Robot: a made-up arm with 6 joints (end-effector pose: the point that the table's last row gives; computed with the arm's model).
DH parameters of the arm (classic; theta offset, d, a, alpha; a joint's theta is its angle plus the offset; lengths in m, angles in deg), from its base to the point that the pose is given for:
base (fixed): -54.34 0 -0.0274 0
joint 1: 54.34 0.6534 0.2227 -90
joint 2: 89.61 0 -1.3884 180
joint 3: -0.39 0.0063 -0.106 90
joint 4: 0 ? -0.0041 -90
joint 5: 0 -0.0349 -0.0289 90
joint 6: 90 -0.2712 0.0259 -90
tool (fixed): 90 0.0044 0 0
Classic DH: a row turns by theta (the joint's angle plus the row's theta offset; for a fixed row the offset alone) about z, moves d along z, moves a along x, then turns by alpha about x.
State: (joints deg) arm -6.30 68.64 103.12 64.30 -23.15 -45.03
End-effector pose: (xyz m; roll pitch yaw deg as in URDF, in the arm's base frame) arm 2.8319 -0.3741 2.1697 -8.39 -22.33 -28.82
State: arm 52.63 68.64 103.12 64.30 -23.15 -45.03
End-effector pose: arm 1.7933 2.2570 2.1697 -8.39 -22.33 30.11
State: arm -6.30 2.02 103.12 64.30 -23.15 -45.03
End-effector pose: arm -0.1412 -0.0459 3.6889 74.34 -69.24 -97.87
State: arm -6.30 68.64 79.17 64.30 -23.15 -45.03
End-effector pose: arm 3.1196 -0.4059 1.5306 -17.33 -0.02 -27.05
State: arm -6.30 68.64 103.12 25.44 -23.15 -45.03
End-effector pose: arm 2.8574 -0.3279 2.1402 23.70 -13.17 -16.29
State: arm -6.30 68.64 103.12 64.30 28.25 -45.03
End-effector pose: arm 2.7796 -0.1558 2.2409 -41.35 -41.90 28.66
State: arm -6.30 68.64 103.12 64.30 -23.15 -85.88
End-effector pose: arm 2.8384 -0.3768 2.1528 32.46 -22.33 -28.82
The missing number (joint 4, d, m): -1.4351
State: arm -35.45 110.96 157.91 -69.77 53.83 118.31
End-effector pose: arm 1.8148 -1.5579 1.4666 6.82 -38.45 -110.74
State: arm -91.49 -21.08 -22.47 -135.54 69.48 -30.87
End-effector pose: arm -0.2470 -1.1964 1.8330 138.86 42.59 -154.49
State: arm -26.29 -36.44 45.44 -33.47 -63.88 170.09
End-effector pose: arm -0.2434 0.3239 3.3224 -165.36 -19.27 5.35
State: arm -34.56 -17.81 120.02 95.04 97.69 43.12
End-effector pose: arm -0.9027 0.9453 2.8311 89.27 1.45 46.37
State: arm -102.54 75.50 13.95 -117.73 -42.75 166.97
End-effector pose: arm -0.4691 -2.4976 -0.3337 -16.01 29.68 -58.78
